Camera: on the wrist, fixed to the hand. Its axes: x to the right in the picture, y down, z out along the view.
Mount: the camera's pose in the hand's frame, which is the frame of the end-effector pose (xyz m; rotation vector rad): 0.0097 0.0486 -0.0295 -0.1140 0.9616 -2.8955
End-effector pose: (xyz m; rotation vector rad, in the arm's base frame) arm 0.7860 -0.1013 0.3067 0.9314 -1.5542 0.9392
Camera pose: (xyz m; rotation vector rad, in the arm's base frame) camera 0.7511 -0.0563 0.3156 1.1279 1.1291 -0.8760
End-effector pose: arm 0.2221 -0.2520 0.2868 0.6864 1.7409 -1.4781
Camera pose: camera 0.2491 -0.2143 0.2524 1.0194 -0.9264 0.5853
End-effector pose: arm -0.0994 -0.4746 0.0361 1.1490 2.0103 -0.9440
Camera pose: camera -0.0651 -0.4285 0.0313 1.4269 -1.3245 0.3520
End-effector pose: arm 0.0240 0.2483 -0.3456 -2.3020 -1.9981 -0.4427
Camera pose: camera 0.0675 0.2431 -0.3081 1.9144 -2.2085 -0.9021
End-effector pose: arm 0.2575 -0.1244 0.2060 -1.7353 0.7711 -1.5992
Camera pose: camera 0.2292 -0.1641 0.1752 0.2873 1.0979 1.1912
